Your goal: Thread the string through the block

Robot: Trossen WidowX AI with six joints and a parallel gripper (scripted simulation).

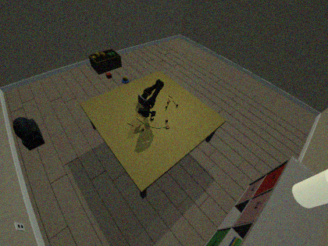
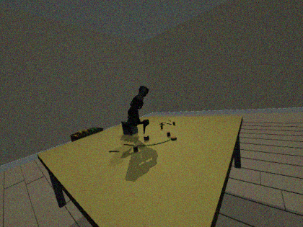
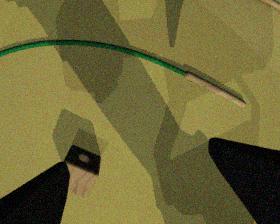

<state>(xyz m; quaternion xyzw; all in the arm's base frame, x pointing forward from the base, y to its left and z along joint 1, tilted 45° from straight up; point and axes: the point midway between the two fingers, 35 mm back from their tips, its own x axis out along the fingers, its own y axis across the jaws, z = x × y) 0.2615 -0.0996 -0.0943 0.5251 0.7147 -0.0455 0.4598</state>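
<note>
My gripper tip is now 4 cm past the thin wooden stick, 7 cm to the left of it and 5 cm above it. Round my gripper tip: wooden block 2 cm ahead, 6 cm to the left, 4 cm below; round wooden button 22 cm ahead, 13 cm to the left, 5 cm below; wooden cylinder 15 cm ahead, 18 cm to the left, 4 cm below.
</note>
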